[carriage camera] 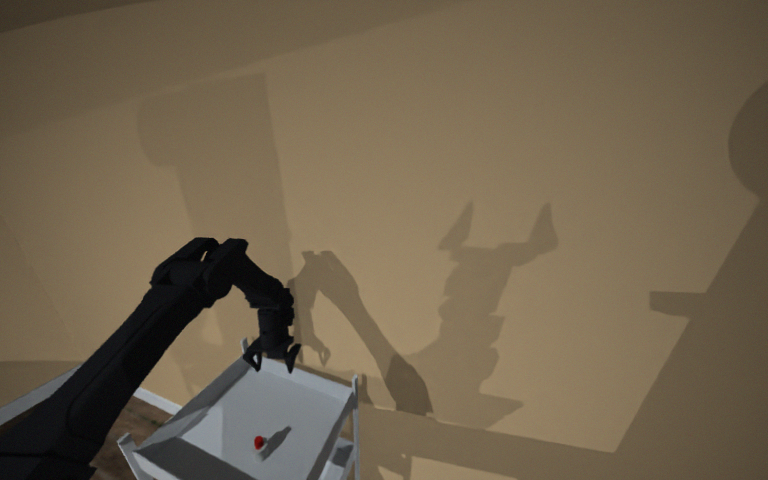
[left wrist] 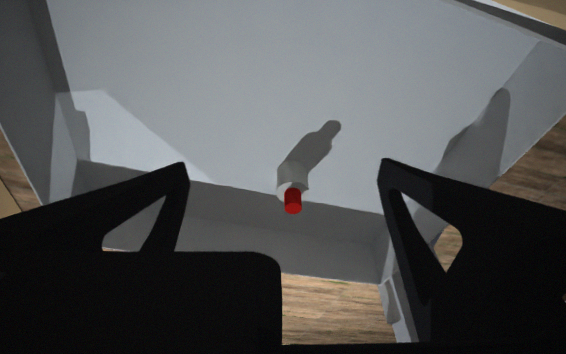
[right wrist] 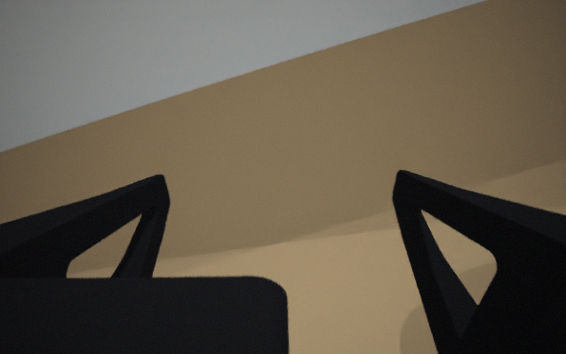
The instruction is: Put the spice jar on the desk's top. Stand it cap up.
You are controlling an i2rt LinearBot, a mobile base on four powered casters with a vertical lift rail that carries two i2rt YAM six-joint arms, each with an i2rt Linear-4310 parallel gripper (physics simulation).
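Frame: origin at the left arm's base, x ahead, y left, z up, level; metres.
Seen in the pictures: left gripper, between the fingertips: (carriage camera: 275, 371) (left wrist: 282, 171); right gripper, between the fingertips: (right wrist: 281, 185).
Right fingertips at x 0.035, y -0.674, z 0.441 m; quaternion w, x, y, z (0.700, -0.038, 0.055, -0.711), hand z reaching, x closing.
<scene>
A point is followed by its place in that frame.
The spice jar (carriage camera: 259, 444) {x 0.305, y -0.015, z -0.304 m} (left wrist: 292, 186) {x 0.323, y -0.009, z -0.319 m}, pale with a red cap, stands cap up in the top tray of a white cart (carriage camera: 355, 418) {x 0.446, y -0.239, z -0.409 m} (left wrist: 320, 255) {x 0.172, y -0.046, z -0.323 m}, near one of the tray's walls. My left gripper (carriage camera: 274, 366) {x 0.440, y -0.005, z -0.210 m} (left wrist: 282, 171) {x 0.440, y -0.005, z -0.210 m} is open and empty. It points down over the tray, above the jar's level, and in the carriage camera it hangs over the tray's far end, apart from the jar. My right gripper (right wrist: 281, 185) {x 0.035, y -0.674, z 0.441 m} is open and empty, with wall and ceiling beyond its fingers. The desk does not show in these views.
The tray has raised walls on its sides and corner posts that stand above them. A beige wall (carriage camera: 396, 141) {x 0.462, y -0.339, z 0.428 m} (right wrist: 280, 140) {x 0.354, y -0.690, z 0.950 m} rises behind the cart and carries shadows of the arms. Wooden floor (carriage camera: 135, 421) {x 0.775, y 1.023, z -1.019 m} (left wrist: 330, 310) {x -1.925, y -0.300, z -1.018 m} shows beside the cart.
</scene>
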